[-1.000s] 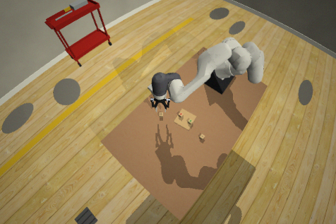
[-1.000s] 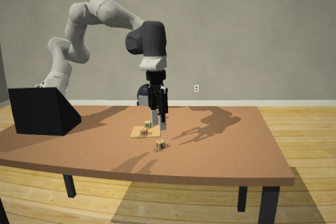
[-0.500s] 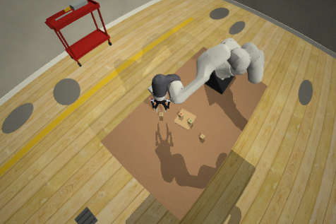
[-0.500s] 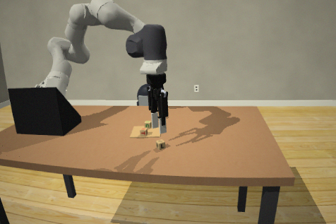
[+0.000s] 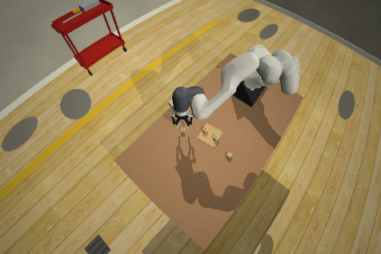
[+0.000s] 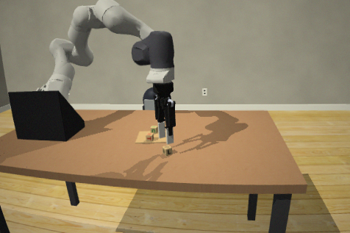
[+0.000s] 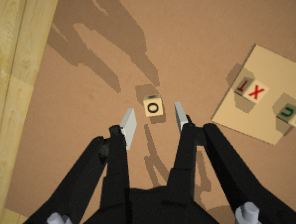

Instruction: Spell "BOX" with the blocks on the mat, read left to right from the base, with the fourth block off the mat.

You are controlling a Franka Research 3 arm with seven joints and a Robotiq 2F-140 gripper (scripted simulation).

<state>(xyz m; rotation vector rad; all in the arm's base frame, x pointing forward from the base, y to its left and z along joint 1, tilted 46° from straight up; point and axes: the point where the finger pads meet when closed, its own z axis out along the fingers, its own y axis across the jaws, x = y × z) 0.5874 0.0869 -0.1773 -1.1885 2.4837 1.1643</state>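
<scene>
The O block lies 70 mm below my hand. From my hand the other things lie so: tan mat (150 mm to the left, 120 mm behind, 90 mm below).
</scene>
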